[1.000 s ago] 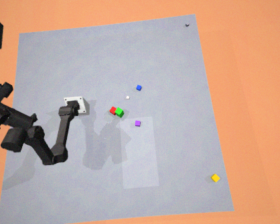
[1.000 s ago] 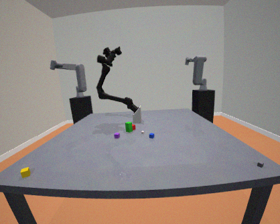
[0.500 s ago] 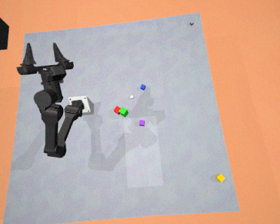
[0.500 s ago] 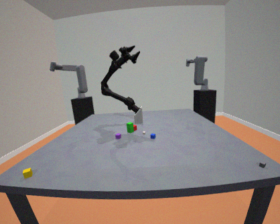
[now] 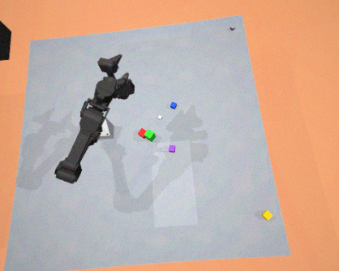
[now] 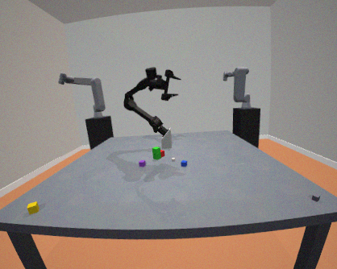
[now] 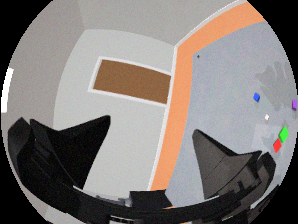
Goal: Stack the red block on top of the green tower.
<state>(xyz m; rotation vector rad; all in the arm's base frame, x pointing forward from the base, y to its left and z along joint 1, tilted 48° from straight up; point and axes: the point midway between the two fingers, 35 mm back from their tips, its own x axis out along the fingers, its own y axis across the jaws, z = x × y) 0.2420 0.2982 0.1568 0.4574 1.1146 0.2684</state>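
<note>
Right now the red block is 42 cm below my gripper tip, 15 cm to the right of it and 2 cm behind it. Round my gripper tip: blue cube 42 cm below, 16 cm ahead, 1 cm to the right; then green block 38 cm below, 17 cm to the right, 2 cm ahead; then small white cube 43 cm below, 8 cm ahead, 6 cm to the right.
</note>
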